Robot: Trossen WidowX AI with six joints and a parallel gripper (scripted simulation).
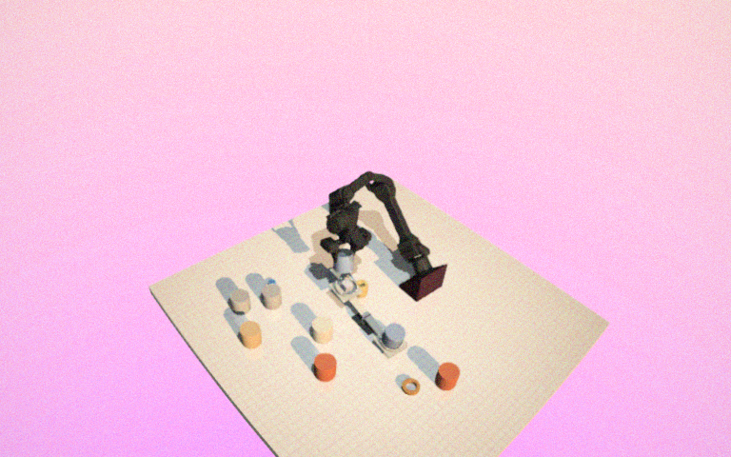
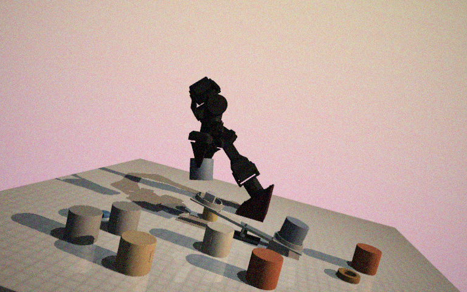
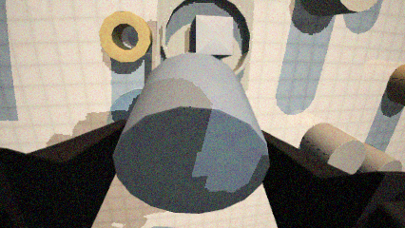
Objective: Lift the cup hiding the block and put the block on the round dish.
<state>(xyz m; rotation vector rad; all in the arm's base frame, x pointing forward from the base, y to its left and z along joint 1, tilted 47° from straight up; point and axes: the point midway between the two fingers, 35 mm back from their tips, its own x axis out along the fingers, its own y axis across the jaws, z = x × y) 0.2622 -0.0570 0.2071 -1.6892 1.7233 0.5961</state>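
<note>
My gripper tip is now 80 mm above the pale block, 50 mm to the right of it and 30 mm short of it. Also, from my gripper tip: short yellow tube (140 mm below, 50 mm to the left, 50 mm behind); round dish (160 mm below, 60 mm to the right, 50 mm behind); grey-blue cup (320 mm to the left, 100 mm below, 60 mm ahead).
</note>
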